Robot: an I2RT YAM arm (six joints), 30 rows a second.
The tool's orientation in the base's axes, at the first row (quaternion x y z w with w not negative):
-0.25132, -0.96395, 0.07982, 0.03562
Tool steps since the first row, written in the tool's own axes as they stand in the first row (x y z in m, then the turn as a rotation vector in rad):
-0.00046, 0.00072, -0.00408, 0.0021, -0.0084, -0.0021
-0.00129, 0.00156, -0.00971, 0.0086, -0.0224, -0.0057
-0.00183, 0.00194, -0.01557, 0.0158, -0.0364, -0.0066
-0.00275, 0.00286, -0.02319, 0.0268, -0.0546, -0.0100
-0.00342, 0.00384, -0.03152, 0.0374, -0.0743, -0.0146
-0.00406, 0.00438, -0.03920, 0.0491, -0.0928, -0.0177
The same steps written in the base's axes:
0.00119, 0.00095, 0.00388, -0.0056, -0.0059, 0.0036
0.00293, 0.00203, 0.00926, -0.0176, -0.0143, 0.0097
0.00422, 0.00289, 0.01495, -0.0305, -0.0227, 0.0132
0.00629, 0.00427, 0.02227, -0.0484, -0.0325, 0.0200
0.00825, 0.00592, 0.03028, -0.0666, -0.0436, 0.0282
0.00990, 0.00711, 0.03773, -0.0853, -0.0534, 0.0348

